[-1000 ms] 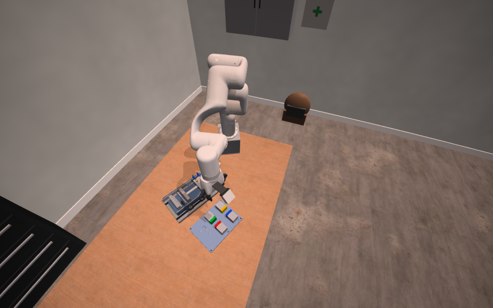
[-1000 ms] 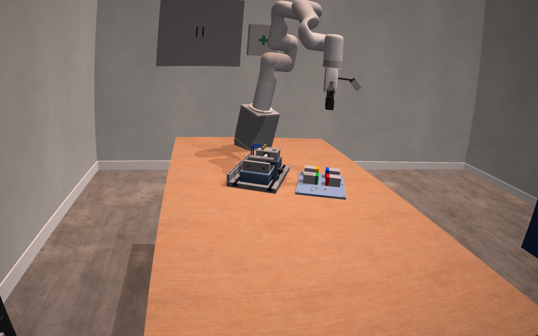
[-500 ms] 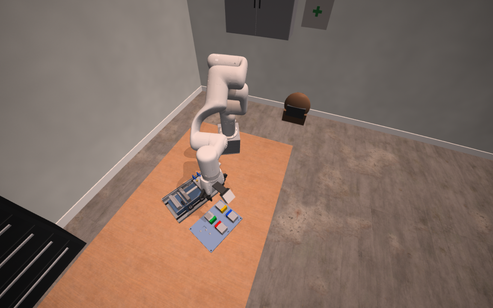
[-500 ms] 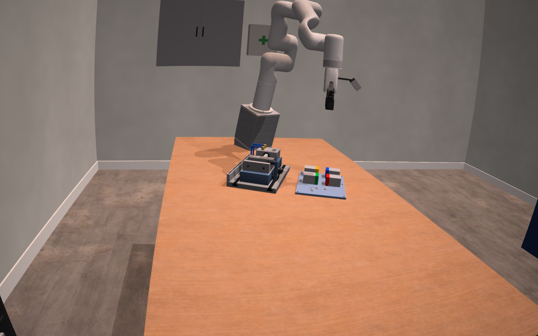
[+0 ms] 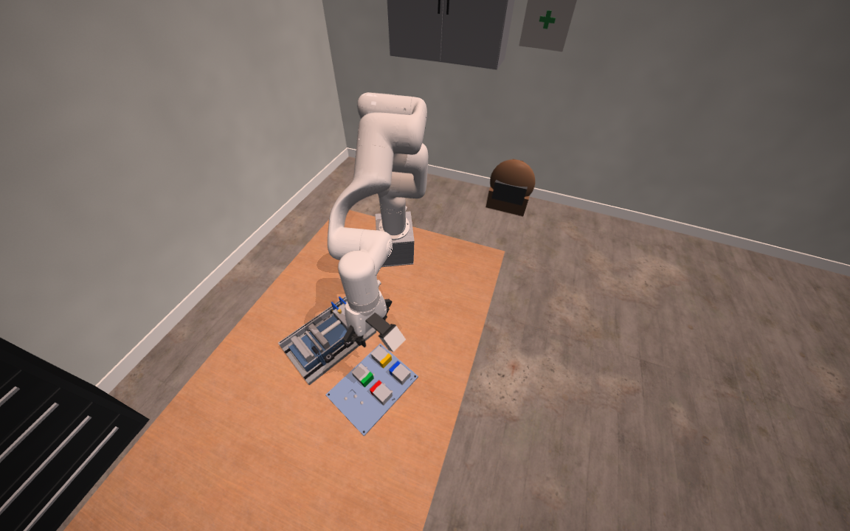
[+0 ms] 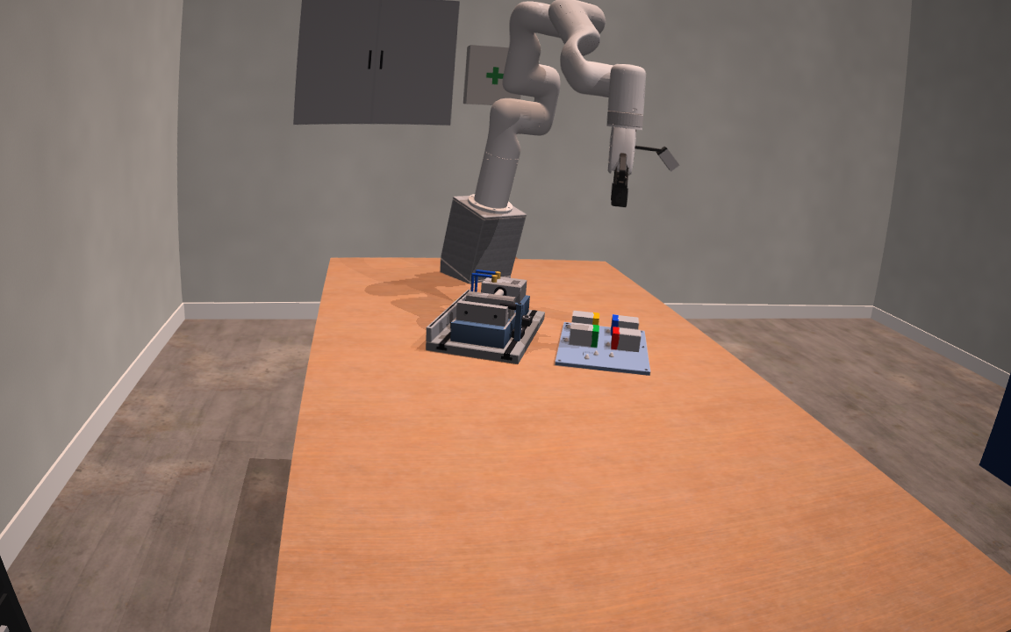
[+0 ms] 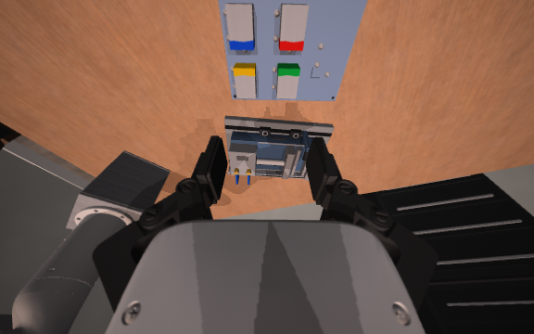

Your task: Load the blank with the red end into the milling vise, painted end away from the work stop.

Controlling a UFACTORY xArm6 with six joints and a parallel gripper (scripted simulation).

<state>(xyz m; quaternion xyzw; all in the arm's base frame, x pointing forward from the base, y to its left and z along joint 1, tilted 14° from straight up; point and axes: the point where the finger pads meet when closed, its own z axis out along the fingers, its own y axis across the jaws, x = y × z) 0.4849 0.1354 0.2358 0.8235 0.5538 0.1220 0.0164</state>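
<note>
Now: hand 290 mm above the red-ended blank, 60 mm short of it and 30 mm to the right of it. From my hand the other things lie so: blue-ended blank 290 mm below, 60 mm to the left, 30 mm behind; green-ended blank 290 mm below, 60 mm to the right, 20 mm ahead; yellow-ended blank 290 mm below, 60 mm behind, 30 mm to the right.
</note>
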